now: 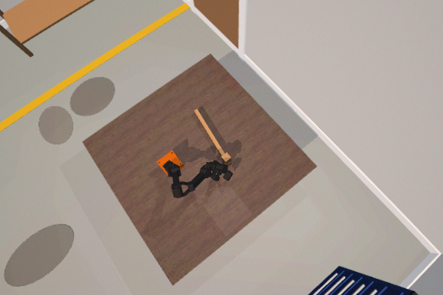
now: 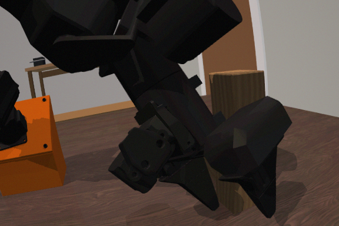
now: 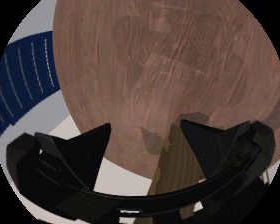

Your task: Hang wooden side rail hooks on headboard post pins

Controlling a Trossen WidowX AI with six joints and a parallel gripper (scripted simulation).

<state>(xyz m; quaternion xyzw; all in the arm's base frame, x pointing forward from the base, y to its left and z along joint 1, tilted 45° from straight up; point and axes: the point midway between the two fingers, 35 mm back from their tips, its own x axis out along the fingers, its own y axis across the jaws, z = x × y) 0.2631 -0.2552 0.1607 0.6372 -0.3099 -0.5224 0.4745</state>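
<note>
My gripper tip is 5 cm short of the headboard post, 6 cm to the right of it and 5 cm below it.
</note>
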